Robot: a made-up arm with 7 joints. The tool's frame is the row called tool. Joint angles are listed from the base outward.
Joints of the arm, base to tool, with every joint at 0 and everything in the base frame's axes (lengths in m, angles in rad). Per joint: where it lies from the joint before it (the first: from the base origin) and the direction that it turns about. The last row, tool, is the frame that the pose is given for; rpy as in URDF.
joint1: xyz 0 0 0.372 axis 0 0 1
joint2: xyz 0 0 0 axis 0 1 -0.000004
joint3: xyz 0 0 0.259 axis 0 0 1
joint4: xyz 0.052 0 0 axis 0 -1 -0.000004
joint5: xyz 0.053 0 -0.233 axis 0 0.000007 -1
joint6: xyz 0 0 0 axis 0 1 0.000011
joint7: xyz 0.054 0 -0.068 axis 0 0.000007 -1
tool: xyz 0 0 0 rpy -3.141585 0 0
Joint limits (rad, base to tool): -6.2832..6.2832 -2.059..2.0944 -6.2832..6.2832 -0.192..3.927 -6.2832..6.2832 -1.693..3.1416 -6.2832..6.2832
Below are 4 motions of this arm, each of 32 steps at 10 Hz.
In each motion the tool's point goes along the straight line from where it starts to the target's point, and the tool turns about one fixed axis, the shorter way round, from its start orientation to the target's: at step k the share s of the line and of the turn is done. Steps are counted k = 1, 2, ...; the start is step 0. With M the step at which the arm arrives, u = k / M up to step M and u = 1 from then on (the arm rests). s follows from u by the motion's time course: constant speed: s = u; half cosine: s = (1 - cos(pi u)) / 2; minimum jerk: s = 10 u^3 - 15 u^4 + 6 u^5.
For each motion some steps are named. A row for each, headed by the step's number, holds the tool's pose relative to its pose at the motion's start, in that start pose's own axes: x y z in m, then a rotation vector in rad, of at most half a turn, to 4 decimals.
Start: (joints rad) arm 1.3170 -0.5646 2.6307 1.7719 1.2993 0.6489 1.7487
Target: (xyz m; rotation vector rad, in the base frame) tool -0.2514 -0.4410 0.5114 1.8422 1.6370 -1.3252
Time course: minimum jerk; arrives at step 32
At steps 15, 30, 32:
15: -0.0047 0.0166 0.0156 0.1388 0.0195 -0.0407
30: -0.0107 0.0375 0.0353 0.3136 0.0440 -0.0921
32: -0.0107 0.0375 0.0354 0.3143 0.0441 -0.0923

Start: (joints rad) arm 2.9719 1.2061 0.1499 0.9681 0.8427 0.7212 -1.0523
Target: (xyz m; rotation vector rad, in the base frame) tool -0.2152 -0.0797 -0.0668 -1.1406 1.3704 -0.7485
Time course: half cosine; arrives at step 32
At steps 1, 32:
1: 0.0002 0.0002 0.0003 -0.0003 -0.0026 -0.0015
32: 0.0775 0.0687 0.1449 -0.1239 -1.0762 -0.6097

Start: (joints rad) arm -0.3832 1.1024 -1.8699 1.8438 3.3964 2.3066 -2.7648
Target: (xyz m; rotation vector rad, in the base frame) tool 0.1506 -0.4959 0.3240 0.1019 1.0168 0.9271
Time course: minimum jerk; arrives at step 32
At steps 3, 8, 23, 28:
3: 0.0003 -0.0021 -0.0017 -0.0013 -0.0033 -0.0050
8: 0.0049 -0.0310 -0.0242 -0.0187 -0.0478 -0.0721
23: 0.0412 -0.2574 -0.2016 -0.1557 -0.3971 -0.5997
28: 0.0470 -0.2942 -0.2305 -0.1780 -0.4540 -0.6855

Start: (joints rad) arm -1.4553 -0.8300 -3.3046 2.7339 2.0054 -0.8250 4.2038
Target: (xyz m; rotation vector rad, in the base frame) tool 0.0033 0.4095 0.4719 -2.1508 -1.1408 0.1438
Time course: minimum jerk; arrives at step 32
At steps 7, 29, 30, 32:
7: -0.0102 -0.0012 -0.0043 0.0483 -0.0966 0.0352
29: -0.1386 -0.0168 -0.0584 0.6545 -1.3077 0.4760
30: -0.1392 -0.0169 -0.0587 0.6577 -1.3142 0.4783
32: -0.1396 -0.0170 -0.0588 0.6592 -1.3171 0.4794

